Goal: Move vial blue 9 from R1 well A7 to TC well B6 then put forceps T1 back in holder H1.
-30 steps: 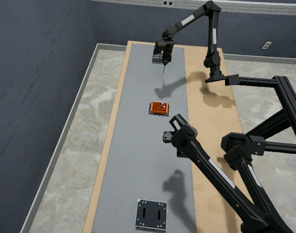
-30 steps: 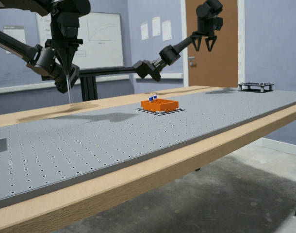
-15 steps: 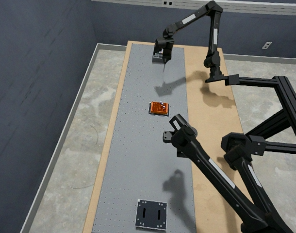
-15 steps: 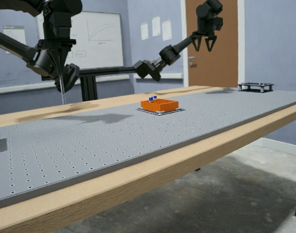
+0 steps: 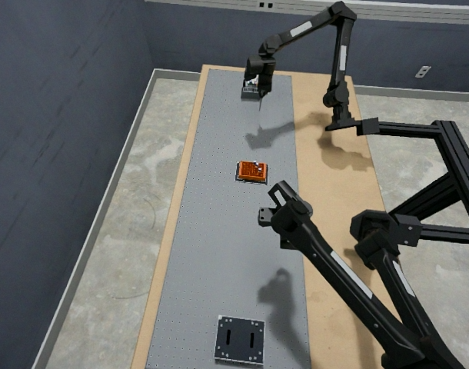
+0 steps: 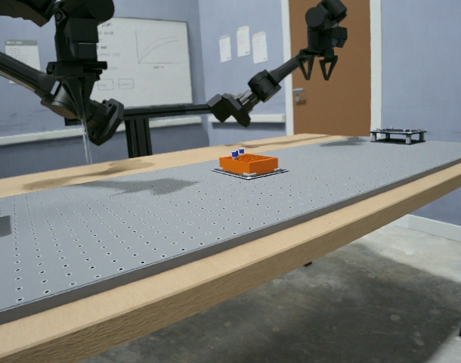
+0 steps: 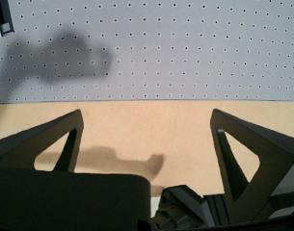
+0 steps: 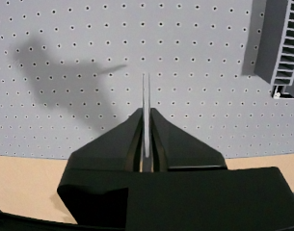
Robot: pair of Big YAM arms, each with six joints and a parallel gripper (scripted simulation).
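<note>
My right gripper is now 3 cm short of the grey holder H1, 20 cm to the left of it and 15 cm above it. From my right hand the other things lie so: orange tube carrier: 4 cm ahead, 36 cm to the left, 15 cm below.
</note>
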